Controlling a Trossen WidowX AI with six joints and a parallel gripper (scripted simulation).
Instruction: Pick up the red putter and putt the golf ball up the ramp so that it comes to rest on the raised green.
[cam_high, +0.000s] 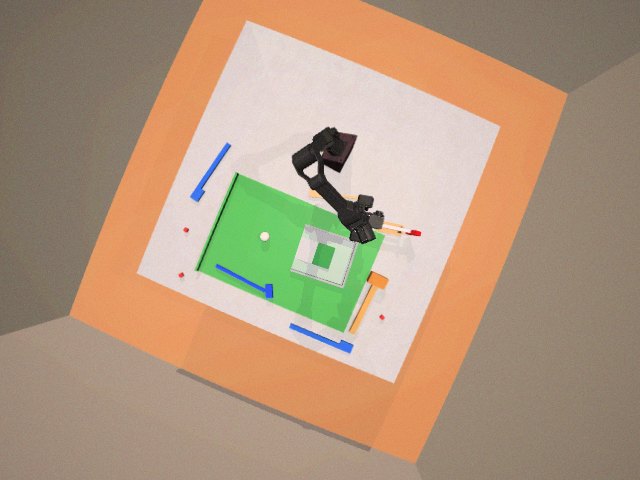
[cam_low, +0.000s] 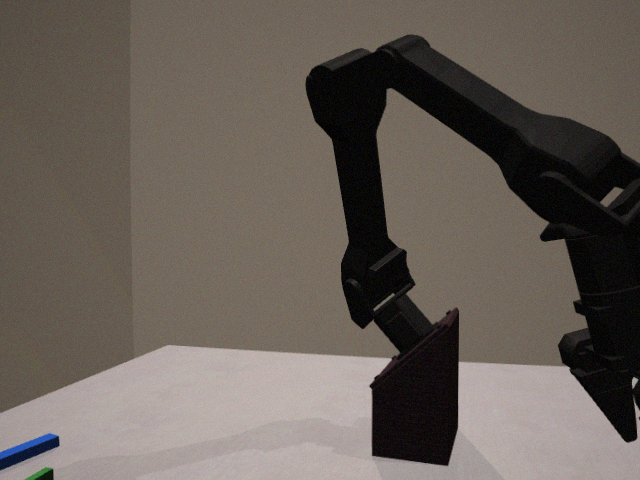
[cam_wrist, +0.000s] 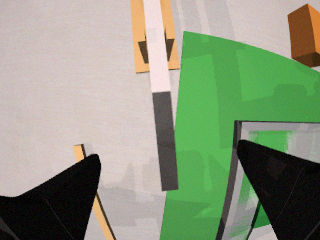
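Right now the red putter is 110 mm to the left of my gripper tip, 40 mm below it and 30 mm behind it. Also, from my gripper tip: green mat 260 mm ahead, 240 mm to the right, 90 mm below; white golf ball 370 mm to the right, 230 mm ahead, 70 mm below; orange stand 130 mm to the left, 60 mm below, 30 mm behind.
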